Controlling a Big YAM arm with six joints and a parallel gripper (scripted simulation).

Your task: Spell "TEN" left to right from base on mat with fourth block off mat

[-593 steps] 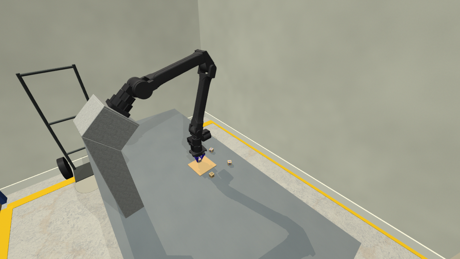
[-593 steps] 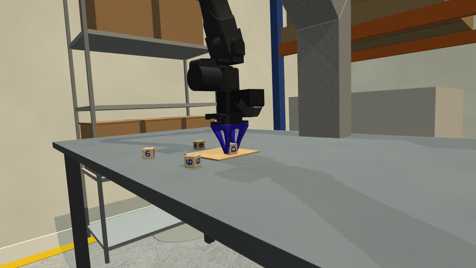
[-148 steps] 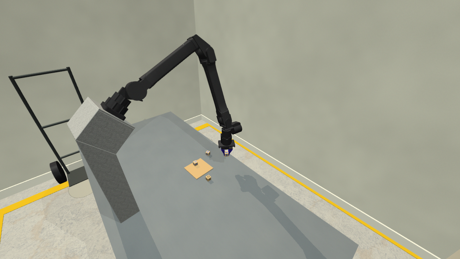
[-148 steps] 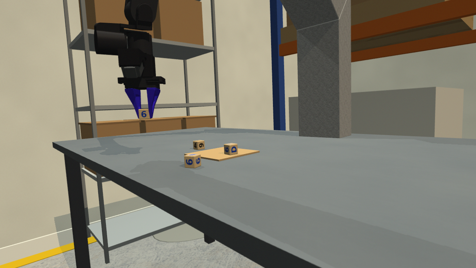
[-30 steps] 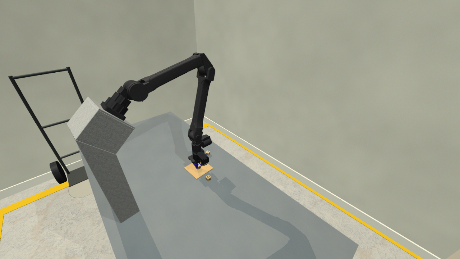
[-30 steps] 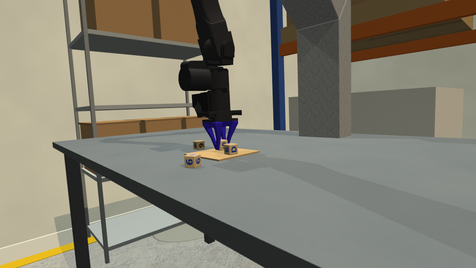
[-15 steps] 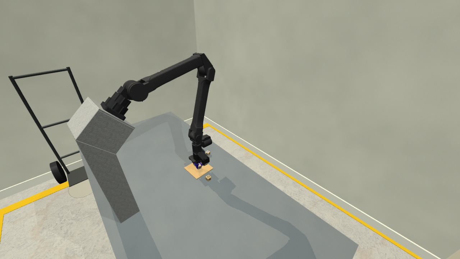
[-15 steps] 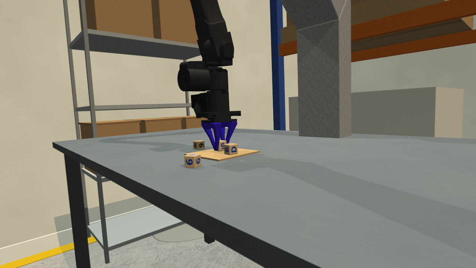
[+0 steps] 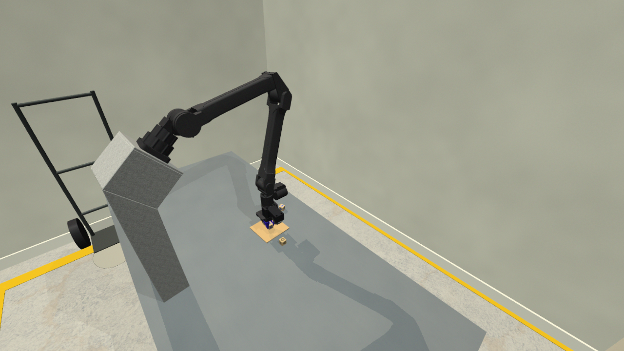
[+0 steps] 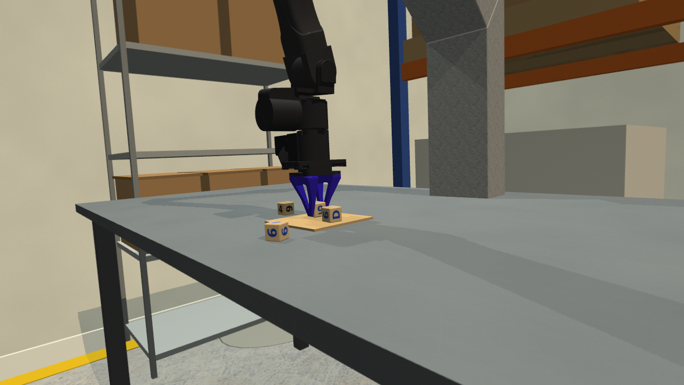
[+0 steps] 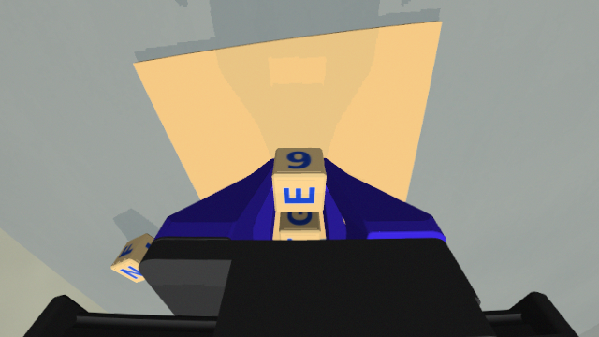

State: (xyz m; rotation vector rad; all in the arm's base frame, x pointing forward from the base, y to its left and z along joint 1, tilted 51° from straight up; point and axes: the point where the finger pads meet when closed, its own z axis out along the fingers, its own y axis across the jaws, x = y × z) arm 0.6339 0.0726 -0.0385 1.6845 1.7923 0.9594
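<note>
Right now my hand is 20 mm above the tan mat.
</note>
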